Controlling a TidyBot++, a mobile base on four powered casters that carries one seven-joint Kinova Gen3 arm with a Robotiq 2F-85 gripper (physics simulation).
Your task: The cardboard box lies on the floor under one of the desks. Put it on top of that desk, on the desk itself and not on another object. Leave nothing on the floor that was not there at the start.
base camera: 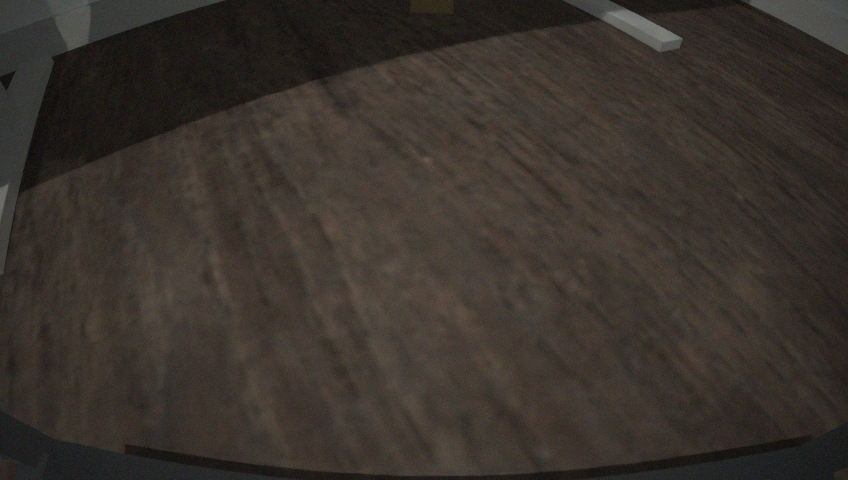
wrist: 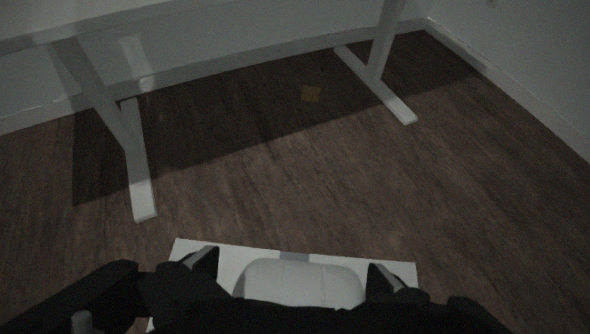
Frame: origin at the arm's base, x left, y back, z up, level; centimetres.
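Seen in the pictures: gripper, fingertip midpoint: (wrist: 292, 272).
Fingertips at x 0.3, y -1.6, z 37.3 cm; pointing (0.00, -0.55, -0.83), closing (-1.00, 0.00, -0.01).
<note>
Pixels of each thing's middle, then the offset from my fingertips to it. "spot": a spot on its surface instead. Level surfaces: height alone.
- cardboard box, body centre: (wrist: 310, 93) dz -74.4, dx -1.1, dy -106.2 cm
- desk, surface height: dz -5.0 cm
- desk's right foot, surface spot: (base camera: 642, 29) spot: dz -74.5, dx -45.8, dy -98.0 cm
The cardboard box (base camera: 432, 5) (wrist: 310, 93) is a small, dim yellow-brown shape on the dark floor under the white desk. It lies in shadow between the desk's two feet, nearer the right one, and its top is cut off in the base camera view. The desk (wrist: 60, 12) shows in part at the upper left of the wrist view; most of its top surface is out of frame. My gripper (wrist: 292, 272) is open, its black fingers wide apart at the bottom of the wrist view. It is well away from the box, with nothing held between the fingers.
The desk's right foot (base camera: 642, 29) (wrist: 395, 106) and left foot (base camera: 29, 118) (wrist: 143, 197) stand either side of the box. Walls with a pale baseboard (wrist: 530, 102) meet in a corner behind and right. A white panel (wrist: 400, 275) with a rounded part shows below the fingers.
</note>
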